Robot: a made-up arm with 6 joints.
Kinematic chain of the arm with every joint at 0, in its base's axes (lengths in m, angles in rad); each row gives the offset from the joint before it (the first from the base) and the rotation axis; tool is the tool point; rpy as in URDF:
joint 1: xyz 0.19 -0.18 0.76 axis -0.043 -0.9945 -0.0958
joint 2: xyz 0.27 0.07 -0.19 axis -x
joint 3: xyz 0.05 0 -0.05 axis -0.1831 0.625 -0.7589
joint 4: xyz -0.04 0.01 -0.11 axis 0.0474 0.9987 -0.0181
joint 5: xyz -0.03 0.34 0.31 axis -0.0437 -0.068 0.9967
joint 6: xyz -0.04 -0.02 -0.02 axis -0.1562 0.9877 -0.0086
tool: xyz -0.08 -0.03 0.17 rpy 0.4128 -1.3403 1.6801
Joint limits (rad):
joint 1: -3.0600..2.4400
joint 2: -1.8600..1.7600
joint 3: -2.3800..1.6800
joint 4: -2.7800..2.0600
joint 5: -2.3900..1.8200
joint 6: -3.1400..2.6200
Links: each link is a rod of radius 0.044 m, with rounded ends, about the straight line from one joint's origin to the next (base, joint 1, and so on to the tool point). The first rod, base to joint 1, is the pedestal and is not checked.
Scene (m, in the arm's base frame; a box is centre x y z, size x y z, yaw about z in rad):
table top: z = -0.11
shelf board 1: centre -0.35 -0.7 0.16 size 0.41 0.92 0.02 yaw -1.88
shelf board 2: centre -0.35 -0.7 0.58 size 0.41 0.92 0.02 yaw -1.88
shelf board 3: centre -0.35 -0.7 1 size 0.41 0.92 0.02 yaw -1.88
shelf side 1: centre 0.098 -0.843 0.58 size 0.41 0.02 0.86 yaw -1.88
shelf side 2: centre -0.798 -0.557 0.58 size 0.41 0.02 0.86 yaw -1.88
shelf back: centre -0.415 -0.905 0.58 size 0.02 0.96 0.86 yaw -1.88
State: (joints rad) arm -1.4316 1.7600 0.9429 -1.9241 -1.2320 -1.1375
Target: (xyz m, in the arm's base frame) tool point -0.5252 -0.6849 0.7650
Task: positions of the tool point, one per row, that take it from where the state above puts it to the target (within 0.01 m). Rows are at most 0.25 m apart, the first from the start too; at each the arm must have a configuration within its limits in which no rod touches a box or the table.
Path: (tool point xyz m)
1: -0.4056 -0.5999 0.3571
2: -0.3902 -0.5221 0.3568
3: -0.3588 -0.4319 0.3593
4: -0.3065 -0.3353 0.3630
5: -0.3891 -0.3015 0.5588
6: -0.3929 -0.2708 0.7650
7: -0.4531 -0.3656 0.7810
8: -0.4949 -0.4595 0.7855
9: -0.5192 -0.5466 0.7815
10: -0.5285 -0.6224 0.7732
11: -0.5252 -0.6849 0.7650

